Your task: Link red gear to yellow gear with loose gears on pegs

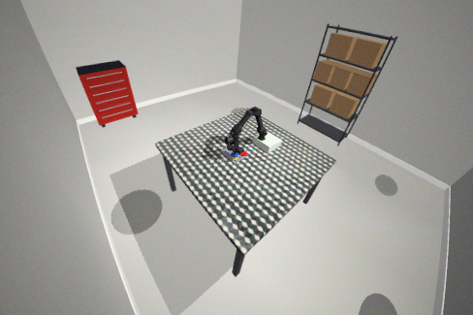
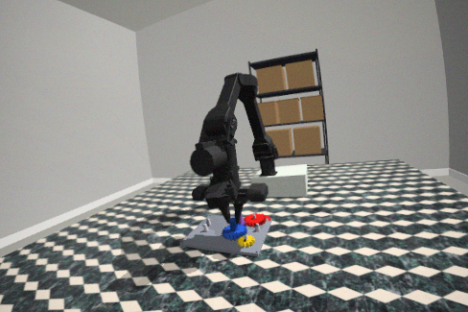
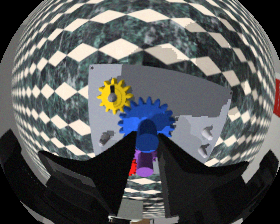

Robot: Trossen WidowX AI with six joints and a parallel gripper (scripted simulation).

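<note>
Now: gripper tip 10 mm above the blue gear. The rest, counted from my gripper tip: yellow gear 30 mm ahead, 40 mm to the left, 30 mm below; red gear 80 mm behind, 30 mm to the left, 30 mm below; small purple gear 50 mm behind, 10 mm to the right, 20 mm below.
</note>
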